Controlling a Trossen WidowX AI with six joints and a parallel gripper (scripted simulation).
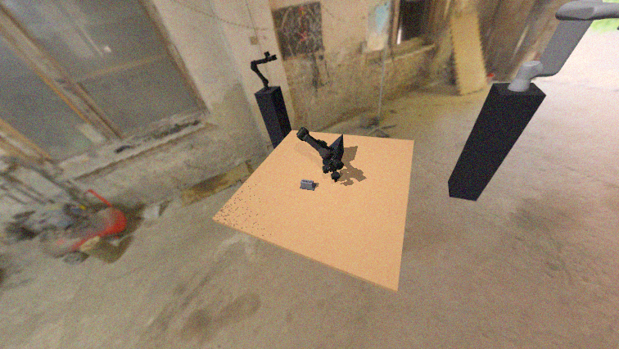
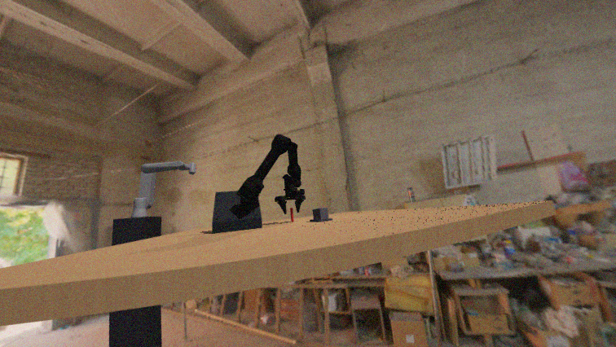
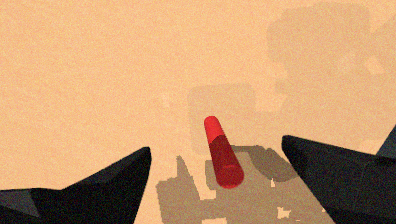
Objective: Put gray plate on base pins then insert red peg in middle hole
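Right now the red peg is 1 cm below my gripper tip. Also, from my gripper tip: gray plate (10 cm ahead, 20 cm to the right); then dark base (10 cm ahead, 20 cm to the right, 4 cm below).
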